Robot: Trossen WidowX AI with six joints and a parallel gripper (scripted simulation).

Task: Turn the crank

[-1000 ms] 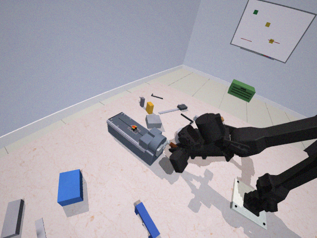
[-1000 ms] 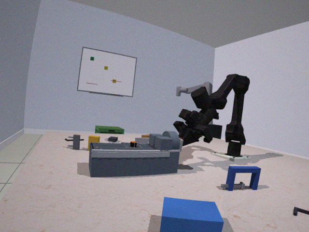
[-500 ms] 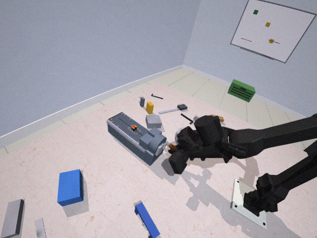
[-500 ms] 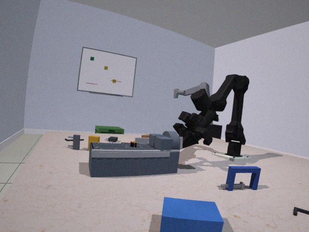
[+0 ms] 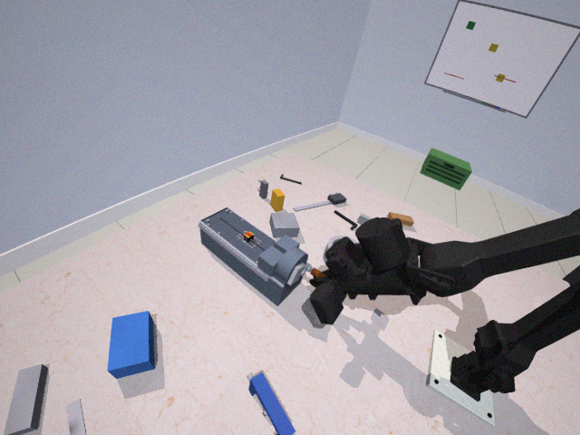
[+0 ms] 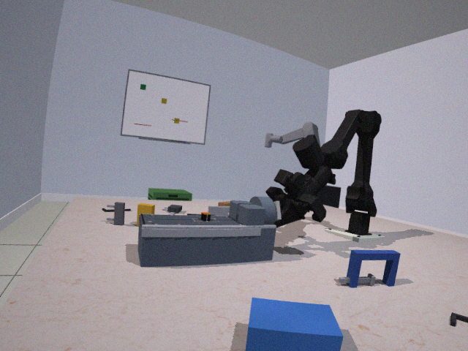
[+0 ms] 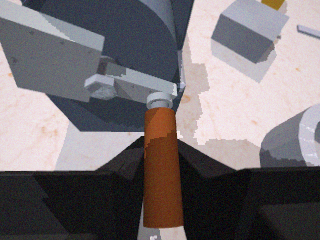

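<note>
My gripper tip is now 170 mm short of the red pointer, 30 mm to the right of it and 30 mm below it. Round my gripper tip: brown crank handle (30 mm above, 20 mm behind); blue bracket (230 mm to the left, 70 mm behind, 20 mm below); grey block (180 mm ahead, 130 mm to the right, 30 mm below).
</note>
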